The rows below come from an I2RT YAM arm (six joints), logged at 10 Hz.
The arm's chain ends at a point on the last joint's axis. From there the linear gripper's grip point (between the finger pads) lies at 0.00 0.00 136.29 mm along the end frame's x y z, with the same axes.
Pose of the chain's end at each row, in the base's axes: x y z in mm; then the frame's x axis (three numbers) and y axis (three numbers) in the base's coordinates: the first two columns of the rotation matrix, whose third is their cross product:
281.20, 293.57, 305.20, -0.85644, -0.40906, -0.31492, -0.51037, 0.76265, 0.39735
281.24, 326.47, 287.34, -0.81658, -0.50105, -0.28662, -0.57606, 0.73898, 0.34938
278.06, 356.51, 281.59, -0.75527, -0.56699, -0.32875, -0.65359, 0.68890, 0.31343
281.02, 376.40, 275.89, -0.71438, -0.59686, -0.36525, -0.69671, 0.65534, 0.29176
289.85, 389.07, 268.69, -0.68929, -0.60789, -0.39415, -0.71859, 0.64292, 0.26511
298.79, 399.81, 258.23, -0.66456, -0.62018, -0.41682, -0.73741, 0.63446, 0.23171
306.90, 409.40, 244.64, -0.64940, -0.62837, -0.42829, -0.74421, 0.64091, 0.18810
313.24, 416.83, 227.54, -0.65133, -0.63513, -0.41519, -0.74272, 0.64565, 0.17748
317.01, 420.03, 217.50, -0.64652, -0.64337, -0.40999, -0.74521, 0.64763, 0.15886
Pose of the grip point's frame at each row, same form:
291.78, 361.86, 187.73, -0.85644, -0.40906, -0.31492, -0.51037, 0.76265, 0.39735
286.25, 387.86, 165.76, -0.81658, -0.50105, -0.28662, -0.57606, 0.73898, 0.34938
284.71, 418.06, 160.17, -0.75527, -0.56699, -0.32875, -0.65359, 0.68890, 0.31343
289.91, 439.49, 155.41, -0.71438, -0.59686, -0.36525, -0.69671, 0.65534, 0.29176
302.42, 452.58, 148.76, -0.68929, -0.60789, -0.39415, -0.71859, 0.64292, 0.26511
315.25, 462.69, 138.44, -0.66456, -0.62018, -0.41682, -0.73741, 0.63446, 0.23171
328.20, 469.49, 124.18, -0.64940, -0.62837, -0.42829, -0.74421, 0.64091, 0.18810
334.41, 474.61, 105.93, -0.65133, -0.63513, -0.41519, -0.74272, 0.64565, 0.17748
339.27, 475.67, 95.09, -0.64652, -0.64337, -0.40999, -0.74521, 0.64763, 0.15886

